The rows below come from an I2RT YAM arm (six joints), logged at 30 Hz.
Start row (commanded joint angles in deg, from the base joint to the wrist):
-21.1, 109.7, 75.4, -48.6, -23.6, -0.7
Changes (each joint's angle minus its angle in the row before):
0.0, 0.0, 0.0, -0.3, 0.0, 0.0
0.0, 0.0, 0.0, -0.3, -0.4, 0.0
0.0, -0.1, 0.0, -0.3, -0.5, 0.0
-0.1, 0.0, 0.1, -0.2, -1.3, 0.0
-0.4, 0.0, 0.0, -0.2, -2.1, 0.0
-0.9, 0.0, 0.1, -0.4, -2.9, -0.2
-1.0, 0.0, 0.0, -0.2, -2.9, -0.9
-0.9, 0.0, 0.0, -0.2, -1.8, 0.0
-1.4, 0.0, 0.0, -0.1, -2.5, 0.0
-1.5, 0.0, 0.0, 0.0, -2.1, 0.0
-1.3, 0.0, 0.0, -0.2, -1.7, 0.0
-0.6, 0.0, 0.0, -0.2, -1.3, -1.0
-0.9, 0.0, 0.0, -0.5, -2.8, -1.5
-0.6, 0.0, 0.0, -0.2, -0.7, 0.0
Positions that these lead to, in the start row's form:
-21.1, 109.7, 75.4, -48.9, -23.6, -0.7
-21.1, 109.7, 75.4, -49.2, -24.0, -0.7
-21.1, 109.6, 75.4, -49.5, -24.5, -0.7
-21.2, 109.6, 75.5, -49.7, -25.8, -0.7
-21.6, 109.6, 75.5, -49.9, -27.9, -0.7
-22.5, 109.6, 75.6, -50.3, -30.8, -0.9
-23.5, 109.6, 75.6, -50.5, -33.7, -1.8
-24.4, 109.6, 75.6, -50.7, -35.5, -1.8
-25.8, 109.6, 75.6, -50.8, -38.0, -1.8
-27.3, 109.6, 75.6, -50.8, -40.1, -1.8
-28.6, 109.6, 75.6, -51.0, -41.8, -1.8
-29.2, 109.6, 75.6, -51.2, -43.1, -2.8
-30.1, 109.6, 75.6, -51.7, -45.9, -4.3
-30.7, 109.6, 75.6, -51.9, -46.6, -4.3

